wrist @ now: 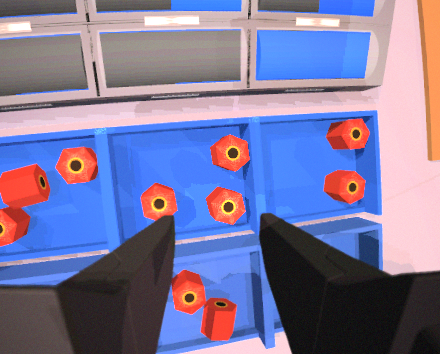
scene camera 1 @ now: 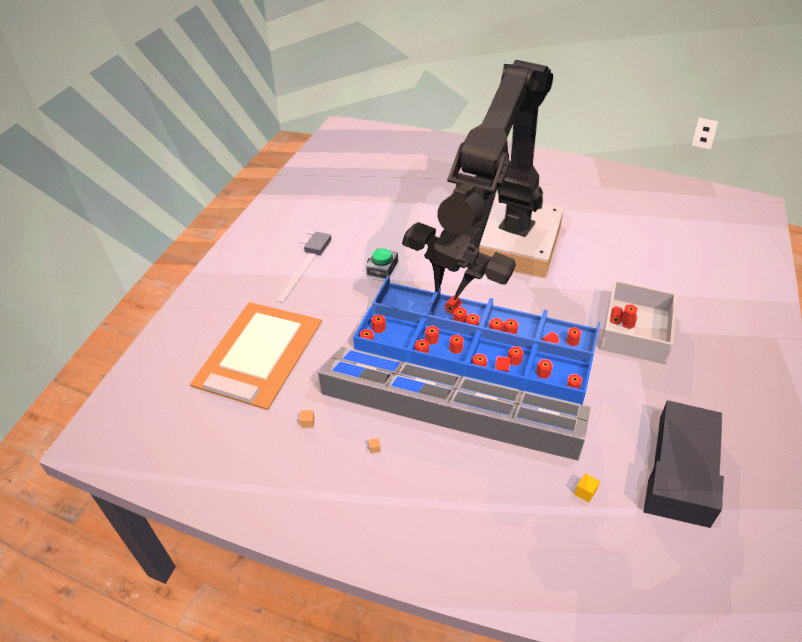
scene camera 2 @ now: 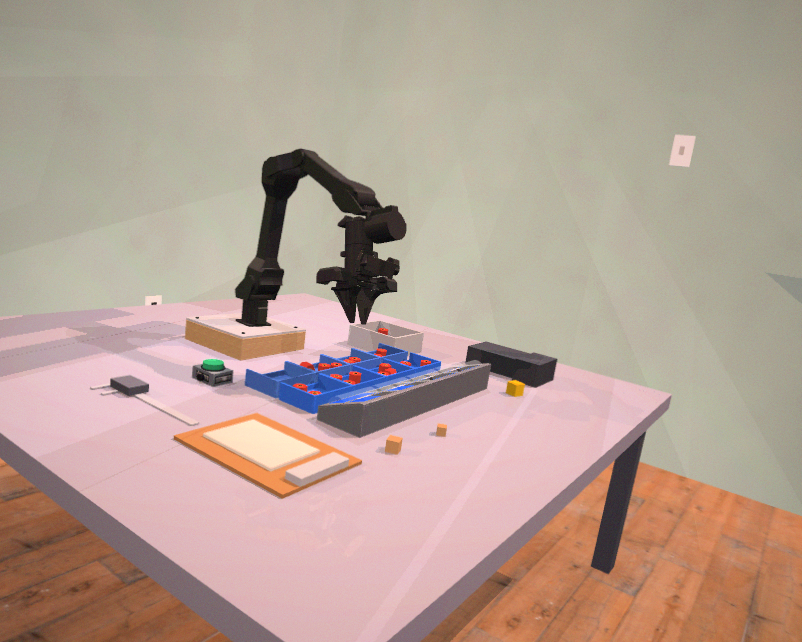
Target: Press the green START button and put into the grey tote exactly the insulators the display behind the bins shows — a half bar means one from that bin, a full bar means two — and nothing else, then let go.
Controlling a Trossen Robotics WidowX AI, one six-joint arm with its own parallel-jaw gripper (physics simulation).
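Note:
My gripper [scene camera 1: 447, 294] [scene camera 2: 359, 322] [wrist: 217, 225] is partly open and empty, above the blue bins [scene camera 1: 404, 301] [scene camera 2: 264, 382] [wrist: 300, 165], near the second bin from the left of the back row in scene camera 1. Red insulators [scene camera 1: 460, 314] [wrist: 188, 292] lie in that bin; fingers hide part of it. The leftmost back bin is empty; the front bin beside it holds two insulators. The display [scene camera 1: 448, 418] [scene camera 2: 428, 405] [wrist: 312, 55] shows a full blue bar at left in its bin-side row and half bars in the two left outer panels. At least two insulators [scene camera 1: 629, 315] [scene camera 2: 382, 330] are in the grey tote [scene camera 1: 638, 351] [scene camera 2: 401, 342]. The START button [scene camera 1: 381, 256] [scene camera 2: 213, 364] is green.
A black block [scene camera 1: 685, 461] [scene camera 2: 511, 364] stands right of the display. A yellow cube [scene camera 1: 586, 488] [scene camera 2: 514, 388] and two small orange cubes lie beyond the display. An orange board [scene camera 1: 287, 361] [scene camera 2: 190, 436] and a grey plug-like piece [scene camera 1: 317, 243] [scene camera 2: 129, 384] lie at the left.

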